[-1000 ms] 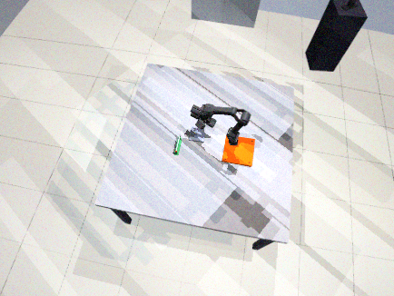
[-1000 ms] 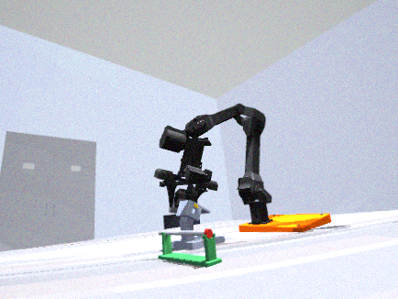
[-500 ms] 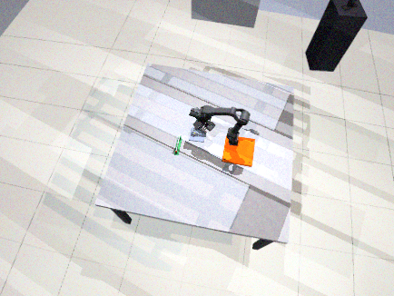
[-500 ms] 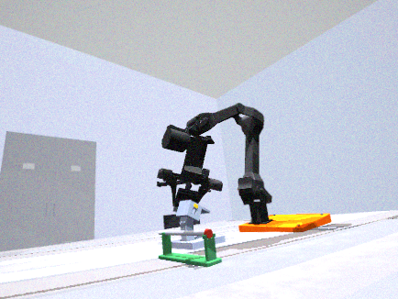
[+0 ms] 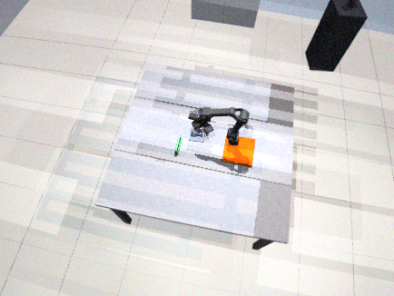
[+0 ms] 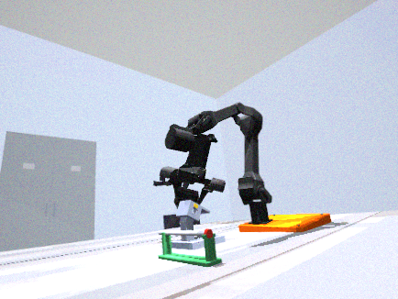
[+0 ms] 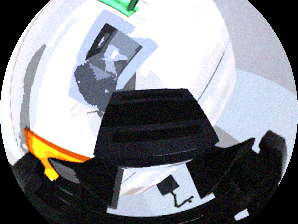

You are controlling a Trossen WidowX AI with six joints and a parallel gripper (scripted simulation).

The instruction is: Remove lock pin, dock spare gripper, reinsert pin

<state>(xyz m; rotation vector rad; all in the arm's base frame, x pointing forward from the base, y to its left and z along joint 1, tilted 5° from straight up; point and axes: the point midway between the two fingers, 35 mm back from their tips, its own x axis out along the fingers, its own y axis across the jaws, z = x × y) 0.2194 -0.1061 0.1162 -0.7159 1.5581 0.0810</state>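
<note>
The grey mount is 5 cm ahead of my gripper tip, 7 cm to the left of it and 4 cm below it. From my gripper tip the other things lie so: green rack 18 cm ahead, 16 cm to the left, 7 cm below; spare gripper 1 cm above.
</note>
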